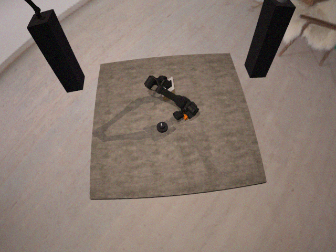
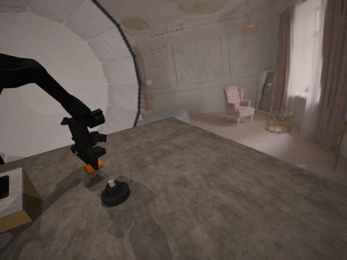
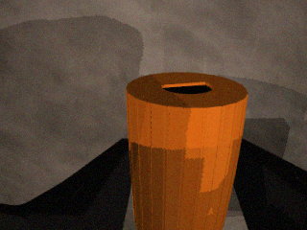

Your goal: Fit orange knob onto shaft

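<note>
The orange knob lies 10 mm to the right of my gripper tip, 10 mm behind it and 10 mm above it. Round my gripper tip: black round pedestal (180 mm to the right, 60 mm ahead, 10 mm above).
</note>
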